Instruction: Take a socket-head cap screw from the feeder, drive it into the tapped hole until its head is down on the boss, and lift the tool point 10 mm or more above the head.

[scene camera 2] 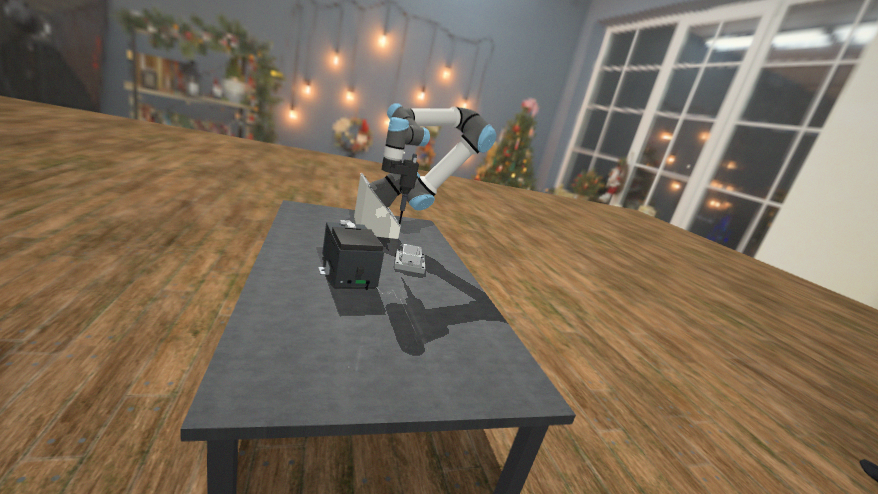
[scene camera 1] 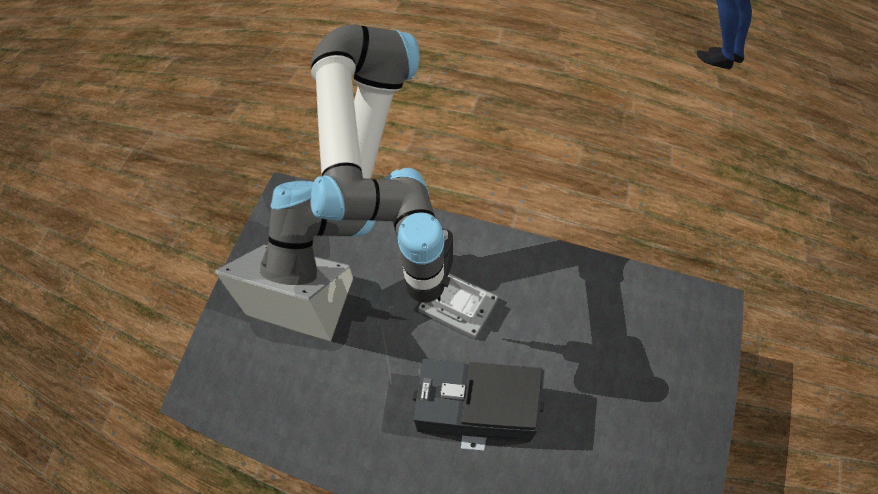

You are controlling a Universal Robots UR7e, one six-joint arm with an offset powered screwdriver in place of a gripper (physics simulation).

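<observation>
My gripper, a dark offset screwdriver [scene camera 2: 400, 220], points bit down. Its tip is in the air above the table, a little behind and above the light grey part in scene camera 2. In scene camera 1 the wrist hides the bit. A screw on the bit is too small to make out. The light grey part with raised walls [scene camera 1: 478, 329] [scene camera 2: 409, 267] lies on the table, its left corner partly behind the wrist in scene camera 1. Its tapped hole and boss cannot be told apart. The dark box-shaped feeder [scene camera 1: 502, 396] [scene camera 2: 361, 264] stands apart from the part, with small light plates on top.
The robot's pale pedestal [scene camera 1: 279, 309] [scene camera 2: 372, 213] stands at one end of the dark table [scene camera 1: 264, 393] [scene camera 2: 294, 368]. A small white tab [scene camera 1: 473, 444] sticks out beside the feeder. A person's legs [scene camera 1: 734, 30] show on the floor away from the table.
</observation>
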